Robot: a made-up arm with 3 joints. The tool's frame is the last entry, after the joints. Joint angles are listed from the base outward. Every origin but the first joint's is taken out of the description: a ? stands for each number. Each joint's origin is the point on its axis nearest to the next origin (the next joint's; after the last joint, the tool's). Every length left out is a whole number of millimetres.
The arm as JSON. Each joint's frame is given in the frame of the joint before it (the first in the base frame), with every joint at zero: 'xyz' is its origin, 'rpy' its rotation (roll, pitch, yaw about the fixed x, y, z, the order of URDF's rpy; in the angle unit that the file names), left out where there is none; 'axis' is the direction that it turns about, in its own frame. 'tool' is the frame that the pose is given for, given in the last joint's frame.
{
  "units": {
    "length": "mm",
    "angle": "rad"
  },
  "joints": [
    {
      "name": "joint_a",
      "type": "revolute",
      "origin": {
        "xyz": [
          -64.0,
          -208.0,
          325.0
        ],
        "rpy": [
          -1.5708,
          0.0,
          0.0
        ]
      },
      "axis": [
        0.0,
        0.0,
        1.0
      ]
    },
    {
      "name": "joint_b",
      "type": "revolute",
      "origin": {
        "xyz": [
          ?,
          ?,
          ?
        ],
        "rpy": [
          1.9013,
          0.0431,
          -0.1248
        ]
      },
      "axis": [
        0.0,
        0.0,
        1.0
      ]
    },
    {
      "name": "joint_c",
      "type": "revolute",
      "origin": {
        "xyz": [
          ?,
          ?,
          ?
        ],
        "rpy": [
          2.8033,
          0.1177,
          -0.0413
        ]
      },
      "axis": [
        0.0,
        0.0,
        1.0
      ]
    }
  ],
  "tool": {
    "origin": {
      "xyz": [
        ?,
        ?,
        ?
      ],
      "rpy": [
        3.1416,
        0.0,
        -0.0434
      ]
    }
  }
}
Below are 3 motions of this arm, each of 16 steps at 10 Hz.
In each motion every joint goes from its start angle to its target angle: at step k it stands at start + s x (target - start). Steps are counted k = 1, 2, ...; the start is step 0. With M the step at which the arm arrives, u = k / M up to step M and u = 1 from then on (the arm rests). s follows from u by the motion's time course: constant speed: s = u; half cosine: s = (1 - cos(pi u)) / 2; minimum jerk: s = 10 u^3 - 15 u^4 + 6 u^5.
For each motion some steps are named. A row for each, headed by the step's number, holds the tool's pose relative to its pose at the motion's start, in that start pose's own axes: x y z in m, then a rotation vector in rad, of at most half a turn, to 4 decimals.
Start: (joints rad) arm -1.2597 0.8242 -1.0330
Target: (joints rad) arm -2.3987 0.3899 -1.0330
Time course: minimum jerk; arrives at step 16
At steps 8, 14, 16:
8: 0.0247 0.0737 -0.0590 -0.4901 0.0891 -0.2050
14: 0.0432 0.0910 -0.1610 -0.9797 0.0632 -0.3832
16: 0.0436 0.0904 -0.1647 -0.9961 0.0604 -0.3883

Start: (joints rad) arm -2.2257 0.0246 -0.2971
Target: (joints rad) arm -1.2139 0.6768 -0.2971
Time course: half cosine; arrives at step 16
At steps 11, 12, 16:
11: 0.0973 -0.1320 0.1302 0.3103 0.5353 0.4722
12: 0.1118 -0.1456 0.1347 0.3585 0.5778 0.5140
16: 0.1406 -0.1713 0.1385 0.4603 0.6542 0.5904

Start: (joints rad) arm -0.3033 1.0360 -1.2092
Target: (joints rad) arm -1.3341 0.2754 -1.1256
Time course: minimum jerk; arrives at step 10
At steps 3, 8, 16:
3: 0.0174 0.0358 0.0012 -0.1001 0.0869 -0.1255
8: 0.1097 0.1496 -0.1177 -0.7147 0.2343 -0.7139
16: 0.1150 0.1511 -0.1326 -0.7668 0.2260 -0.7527

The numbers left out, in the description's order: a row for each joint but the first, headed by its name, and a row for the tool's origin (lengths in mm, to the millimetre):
joint_b: -67.0 -73.0 0.0
joint_c: -9.0 12.0 0.0
tool: -195.0 -36.0 0.0

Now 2 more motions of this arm.
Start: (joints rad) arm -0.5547 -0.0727 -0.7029
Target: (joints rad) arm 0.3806 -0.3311 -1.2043
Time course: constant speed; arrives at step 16
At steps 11, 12, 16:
11: 0.0753 -0.0911 0.1338 0.4848 0.5016 0.1540
12: 0.0851 -0.1015 0.1407 0.5333 0.5426 0.1653
16: 0.1263 -0.1442 0.1584 0.7340 0.6988 0.2038

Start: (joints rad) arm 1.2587 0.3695 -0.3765
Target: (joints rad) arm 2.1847 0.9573 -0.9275
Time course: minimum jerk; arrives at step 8
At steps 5, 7, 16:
5: 0.0757 -0.2048 0.0469 0.4972 0.2104 0.7903
7: 0.1229 -0.2578 0.0128 0.7319 0.1796 1.0402
16: 0.1259 -0.2603 0.0099 0.7471 0.1755 1.0547

